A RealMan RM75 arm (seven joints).
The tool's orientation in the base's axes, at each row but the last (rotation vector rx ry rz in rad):
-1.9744 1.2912 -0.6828
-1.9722 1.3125 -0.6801
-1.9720 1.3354 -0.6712
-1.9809 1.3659 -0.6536
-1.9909 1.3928 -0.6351
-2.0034 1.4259 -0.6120
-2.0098 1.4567 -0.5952
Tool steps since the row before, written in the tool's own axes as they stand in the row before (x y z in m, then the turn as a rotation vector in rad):
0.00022 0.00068 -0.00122 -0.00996 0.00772 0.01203
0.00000 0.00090 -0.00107 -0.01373 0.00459 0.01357
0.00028 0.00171 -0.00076 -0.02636 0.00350 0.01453
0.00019 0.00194 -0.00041 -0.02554 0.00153 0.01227
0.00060 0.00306 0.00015 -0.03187 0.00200 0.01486
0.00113 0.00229 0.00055 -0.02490 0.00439 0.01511
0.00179 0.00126 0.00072 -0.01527 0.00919 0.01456
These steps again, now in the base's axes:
-0.00120 -0.00070 0.00027 0.00063 0.01004 -0.01423
-0.00130 -0.00050 0.00000 0.00223 0.01478 -0.01306
-0.00148 -0.00089 -0.00078 -0.00083 0.02711 -0.01352
-0.00144 -0.00077 -0.00115 -0.00092 0.02634 -0.01051
-0.00168 -0.00130 -0.00229 -0.00151 0.03275 -0.01286
-0.00081 -0.00152 -0.00196 -0.00074 0.02561 -0.01453
0.00014 -0.00186 -0.00135 -0.00150 0.01521 -0.01721

